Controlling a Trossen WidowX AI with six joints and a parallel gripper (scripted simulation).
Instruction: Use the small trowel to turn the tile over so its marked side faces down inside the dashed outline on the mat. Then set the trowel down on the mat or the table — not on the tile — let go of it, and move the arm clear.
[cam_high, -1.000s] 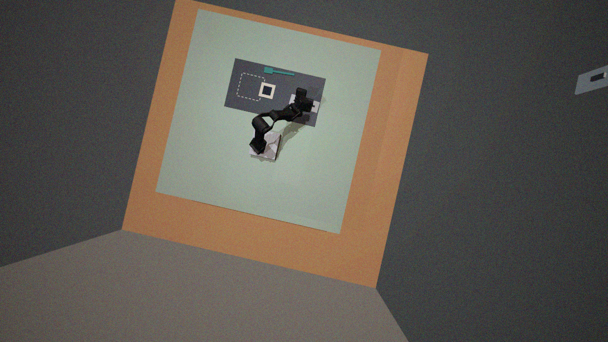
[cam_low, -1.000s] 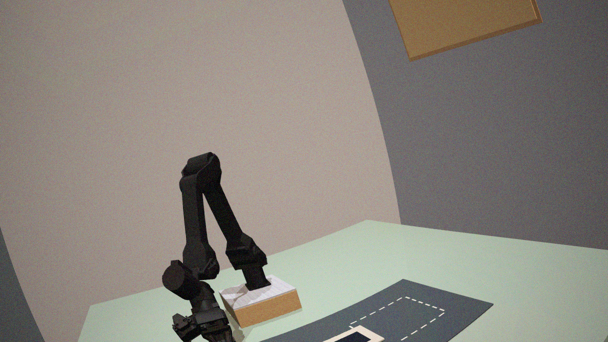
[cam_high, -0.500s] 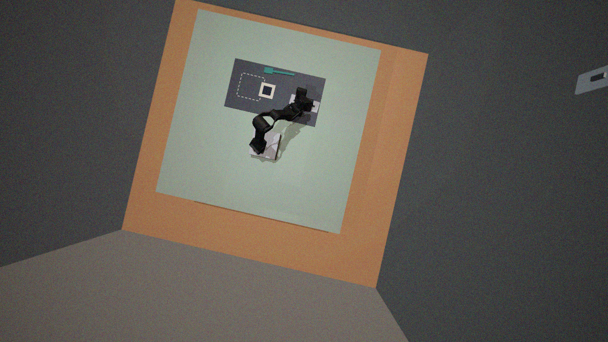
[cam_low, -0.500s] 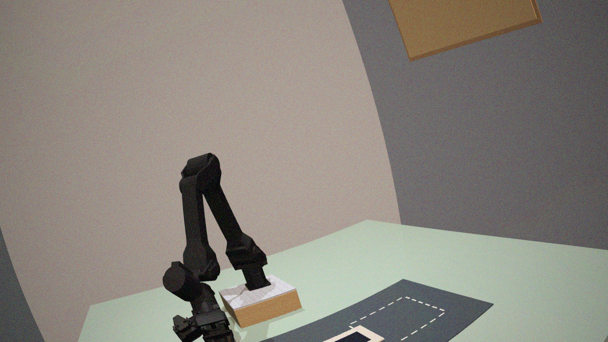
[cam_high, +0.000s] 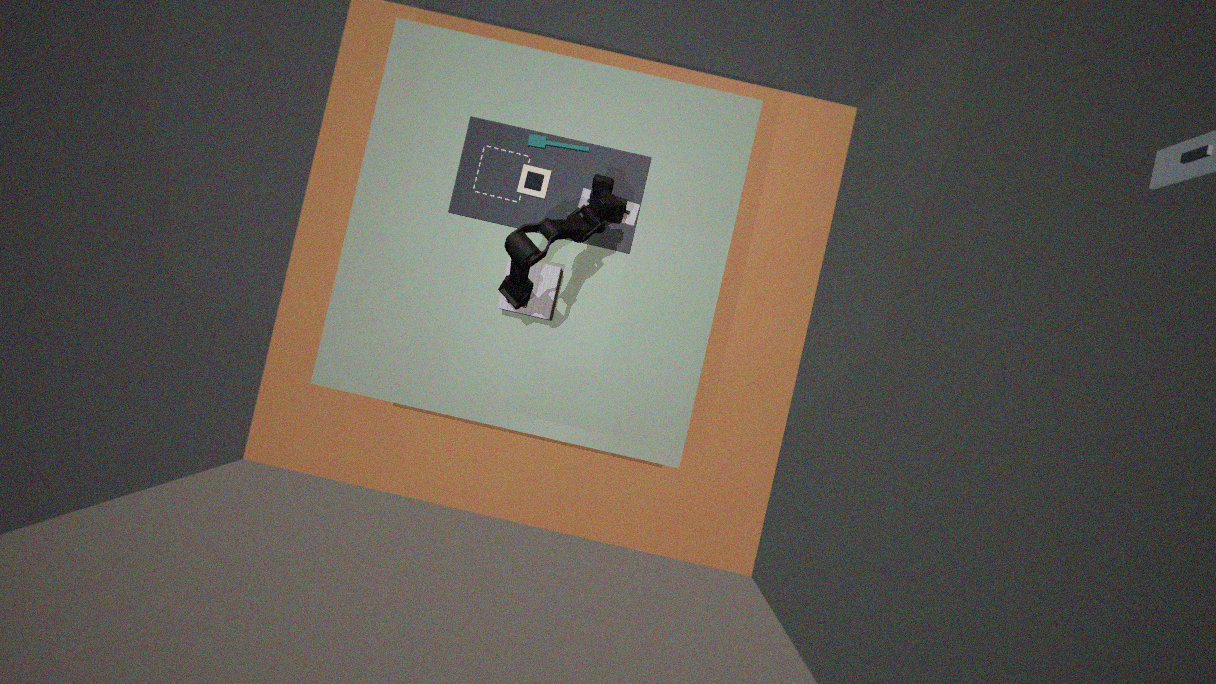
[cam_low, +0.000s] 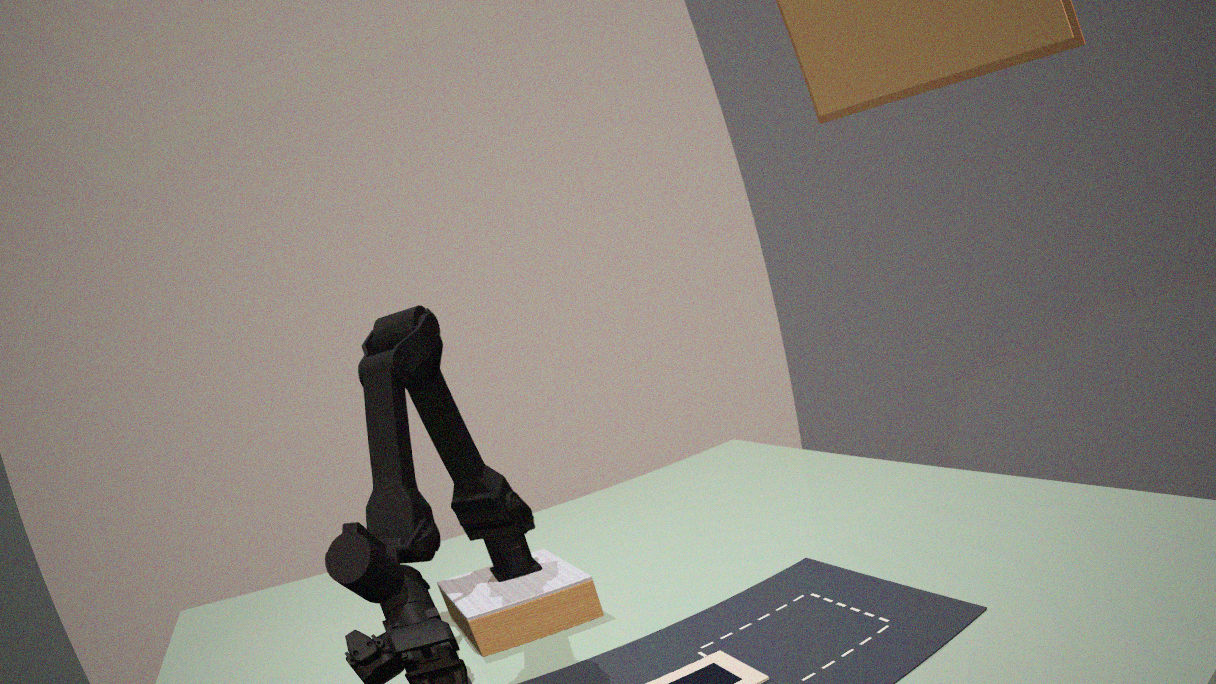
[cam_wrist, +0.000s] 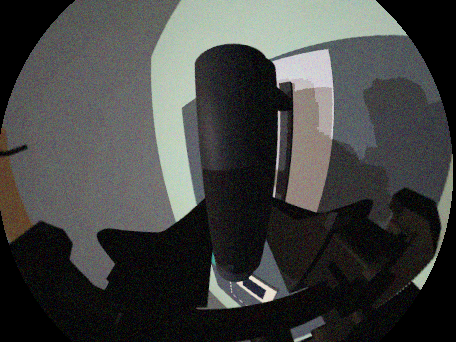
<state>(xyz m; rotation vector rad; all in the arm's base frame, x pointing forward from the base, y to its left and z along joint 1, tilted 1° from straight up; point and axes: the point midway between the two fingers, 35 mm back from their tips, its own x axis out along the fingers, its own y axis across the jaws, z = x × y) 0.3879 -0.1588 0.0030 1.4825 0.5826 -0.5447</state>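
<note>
Now: gripper tip 20 mm past the dark mat, 190 mm to the right of it and 70 mm above it. Round my gripper tip: tile 20 mm behind, 250 mm to the left, 40 mm below; then teal trowel 120 mm ahead, 230 mm to the left, 40 mm below.
</note>
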